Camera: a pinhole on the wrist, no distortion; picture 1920 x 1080 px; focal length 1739.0 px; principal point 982.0 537.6 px. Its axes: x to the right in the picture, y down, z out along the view. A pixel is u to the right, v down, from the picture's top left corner.
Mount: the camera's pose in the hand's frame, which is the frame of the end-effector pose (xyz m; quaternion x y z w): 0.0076 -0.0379 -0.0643 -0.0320 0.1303 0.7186 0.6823
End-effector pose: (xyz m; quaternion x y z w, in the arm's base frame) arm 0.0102 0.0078 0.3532 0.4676 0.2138 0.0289 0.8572
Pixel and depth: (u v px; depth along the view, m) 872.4 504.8 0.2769
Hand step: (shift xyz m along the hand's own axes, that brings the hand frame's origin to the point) 0.0504 0.0093 0.2058
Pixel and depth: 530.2 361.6 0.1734
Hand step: 0.0508 -0.0410 0.1104
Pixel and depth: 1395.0 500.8 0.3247
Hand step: 0.0520 0.1123 0.2305
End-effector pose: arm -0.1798 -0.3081 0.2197 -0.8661 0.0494 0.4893 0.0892
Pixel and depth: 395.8 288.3 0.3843
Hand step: 0.1214 -0.0732 0.3272
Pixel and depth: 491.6 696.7 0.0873
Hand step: 0.0129 -0.0420 0.0265
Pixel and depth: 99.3 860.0 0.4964
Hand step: -0.0011 -0.1715 0.4838
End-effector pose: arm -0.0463 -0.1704 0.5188 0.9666 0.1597 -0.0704 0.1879
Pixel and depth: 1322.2 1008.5 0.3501
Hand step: -0.0446 0.1062 0.2715
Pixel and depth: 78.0 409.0 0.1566
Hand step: 0.0451 -0.0805 0.1032
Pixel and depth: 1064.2 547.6 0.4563
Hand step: 0.0637 0.0884 0.3711
